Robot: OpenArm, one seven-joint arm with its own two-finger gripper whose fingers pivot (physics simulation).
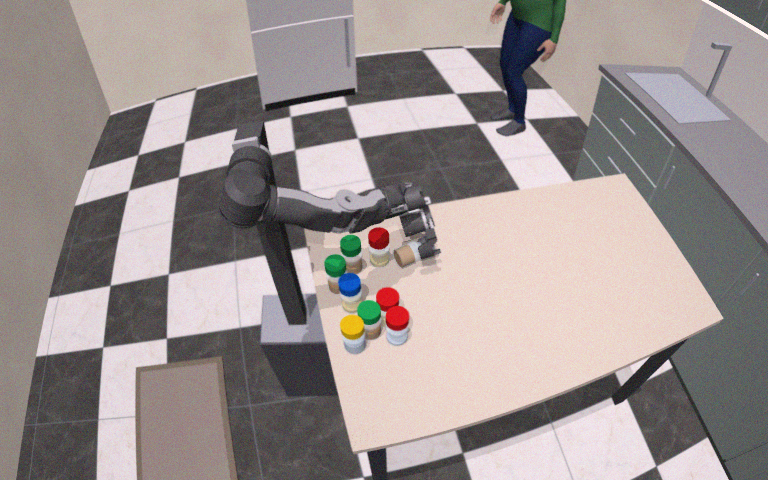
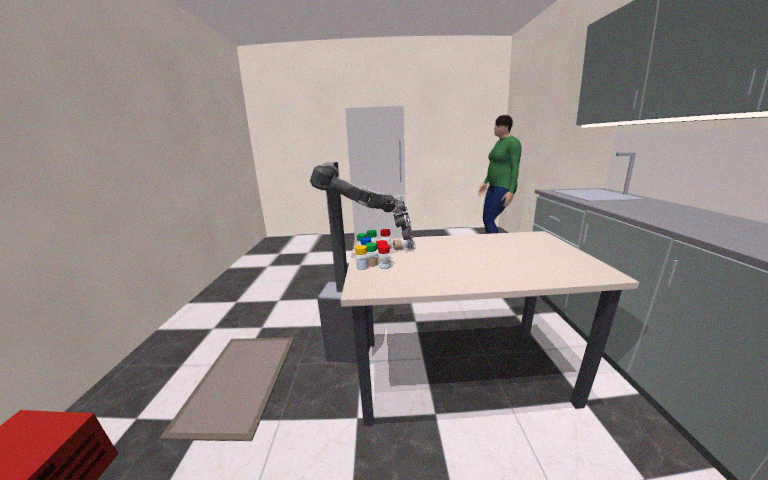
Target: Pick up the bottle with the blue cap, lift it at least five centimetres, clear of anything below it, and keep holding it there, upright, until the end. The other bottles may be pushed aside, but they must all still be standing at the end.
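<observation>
The bottle with the blue cap (image 1: 350, 285) (image 2: 365, 241) stands upright on the table (image 1: 543, 294) (image 2: 487, 266), close among the other bottles near the table's left edge. A bottle with brown contents (image 1: 405, 255) (image 2: 398, 244) lies on its side, its cap end hidden at the fingers. My gripper (image 1: 433, 249) (image 2: 410, 245) is open, low over the table beside that lying bottle, to the right of and behind the blue-capped one. Whether the fingers touch the lying bottle cannot be told.
Two green-capped bottles (image 1: 350, 246) (image 1: 335, 266) and a red-capped bottle (image 1: 378, 238) stand behind the blue-capped one. In front stand a green-capped bottle (image 1: 369, 313), a yellow-capped bottle (image 1: 352, 328) and two red-capped bottles (image 1: 387, 298) (image 1: 397, 318). A person (image 1: 518, 62) (image 2: 503, 164) stands beyond the table.
</observation>
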